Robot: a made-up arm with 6 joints. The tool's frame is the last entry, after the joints.
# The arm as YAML. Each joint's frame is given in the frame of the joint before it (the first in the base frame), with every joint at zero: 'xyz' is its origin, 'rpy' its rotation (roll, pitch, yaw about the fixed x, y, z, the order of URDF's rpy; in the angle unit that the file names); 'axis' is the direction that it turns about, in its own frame. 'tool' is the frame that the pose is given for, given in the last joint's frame.
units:
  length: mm
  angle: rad
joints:
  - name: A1
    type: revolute
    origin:
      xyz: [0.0, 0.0, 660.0]
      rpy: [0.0, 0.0, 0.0]
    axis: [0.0, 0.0, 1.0]
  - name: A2
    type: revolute
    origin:
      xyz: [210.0, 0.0, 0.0]
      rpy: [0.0, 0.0, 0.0]
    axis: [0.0, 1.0, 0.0]
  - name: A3
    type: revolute
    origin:
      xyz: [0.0, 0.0, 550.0]
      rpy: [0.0, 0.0, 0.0]
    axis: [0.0, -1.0, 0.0]
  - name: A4
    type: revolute
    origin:
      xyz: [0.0, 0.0, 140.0]
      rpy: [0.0, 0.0, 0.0]
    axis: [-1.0, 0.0, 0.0]
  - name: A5
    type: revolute
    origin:
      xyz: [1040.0, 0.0, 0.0]
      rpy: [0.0, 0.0, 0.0]
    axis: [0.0, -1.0, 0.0]
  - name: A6
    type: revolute
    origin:
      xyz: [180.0, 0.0, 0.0]
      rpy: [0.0, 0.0, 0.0]
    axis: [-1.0, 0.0, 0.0]
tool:
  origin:
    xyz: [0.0, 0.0, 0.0]
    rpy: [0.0, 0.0, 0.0]
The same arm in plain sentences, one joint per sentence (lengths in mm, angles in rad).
The arm has six revolute joints in a row. What follows holds with every joint at zero, and every direction is one of the base frame's.
The first joint sits 660 mm along +z from the base frame's origin and turns about +z.
The second joint sits 210 mm along +x from the first joint and turns about +y.
The third joint sits 550 mm along +z from the second joint and turns about -y.
The fourth joint sits 140 mm along +z from the third joint and turns about -x.
The fifth joint sits 1040 mm along +x from the fourth joint and turns about -y.
The sixth joint sits 180 mm along +x from the fifth joint and turns about -x.
The tool frame, which is the frame that the pose is given for, sits at the same point as the sixth joint; its axes are parallel to the base frame's.

